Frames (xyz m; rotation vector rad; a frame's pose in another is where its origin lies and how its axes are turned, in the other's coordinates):
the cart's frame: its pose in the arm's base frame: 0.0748 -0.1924 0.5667 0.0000 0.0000 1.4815
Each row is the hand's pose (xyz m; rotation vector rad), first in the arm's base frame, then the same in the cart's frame.
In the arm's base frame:
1: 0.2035 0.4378 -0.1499 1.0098 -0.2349 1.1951
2: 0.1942 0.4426 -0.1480 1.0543 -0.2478 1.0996
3: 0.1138 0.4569 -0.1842 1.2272 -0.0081 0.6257
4: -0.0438 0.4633 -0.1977 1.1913 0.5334 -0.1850
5: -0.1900 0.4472 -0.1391 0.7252 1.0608 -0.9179
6: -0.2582 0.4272 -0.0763 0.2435 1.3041 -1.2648
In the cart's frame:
1: 0.6392 -0.0720 -0.7166 0.5493 -0.8003 -0.1626
2: 0.6431 -0.0623 -0.7147 0.5784 -0.8469 -0.2453
3: 0.6502 0.0191 -0.7509 0.9027 -0.8365 -0.6693
4: 0.6425 0.1766 -0.7644 1.3770 -0.4560 -1.4278
5: 0.6134 0.3208 -0.7058 1.5387 0.3609 -2.1329
6: 0.5874 0.3869 -0.6430 1.3724 1.0335 -2.4375

